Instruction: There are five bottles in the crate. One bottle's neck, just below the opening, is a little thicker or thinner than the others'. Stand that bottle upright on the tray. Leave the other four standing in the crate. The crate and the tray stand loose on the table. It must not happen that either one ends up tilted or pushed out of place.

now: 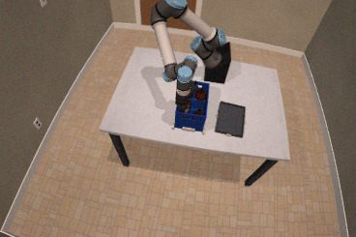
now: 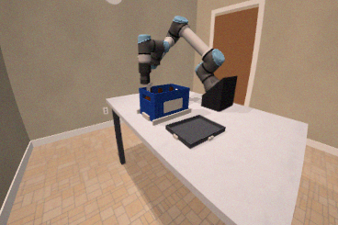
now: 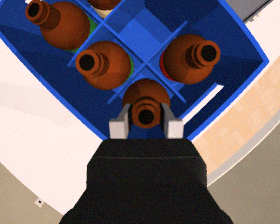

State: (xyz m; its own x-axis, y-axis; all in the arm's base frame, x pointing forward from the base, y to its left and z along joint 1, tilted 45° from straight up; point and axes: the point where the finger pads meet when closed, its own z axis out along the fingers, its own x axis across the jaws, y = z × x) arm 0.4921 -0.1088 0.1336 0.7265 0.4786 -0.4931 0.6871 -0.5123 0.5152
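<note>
My hand is 70 mm above the bottle. The rest, counted from my hand: dark tray 330 mm to the left, 150 mm below, 70 mm behind; blue crate 90 mm behind, 80 mm below, 50 mm to the left.
</note>
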